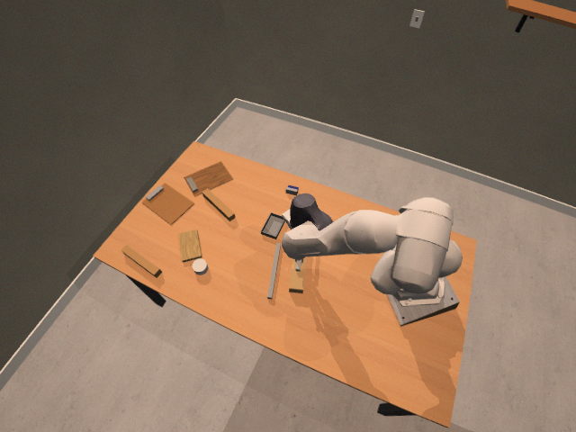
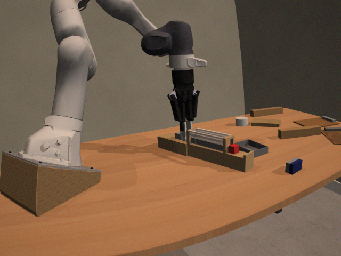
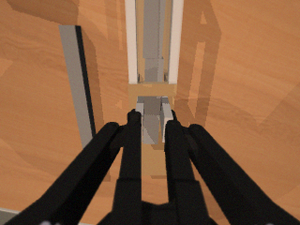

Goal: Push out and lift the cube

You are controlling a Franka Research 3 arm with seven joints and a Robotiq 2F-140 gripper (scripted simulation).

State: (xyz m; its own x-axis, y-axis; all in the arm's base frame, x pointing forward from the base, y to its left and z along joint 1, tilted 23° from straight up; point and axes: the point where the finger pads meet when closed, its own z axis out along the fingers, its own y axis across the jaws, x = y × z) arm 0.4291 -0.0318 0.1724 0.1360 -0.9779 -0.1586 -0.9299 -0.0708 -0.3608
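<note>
My hand is 30 mm above the short grey bar. Also, from my hand: red cube (220 mm to the right, 40 mm ahead, 30 mm below); channel (110 mm to the right, 30 mm below, 20 mm ahead); long grey bar (100 mm ahead, 70 mm below, 60 mm to the left).
</note>
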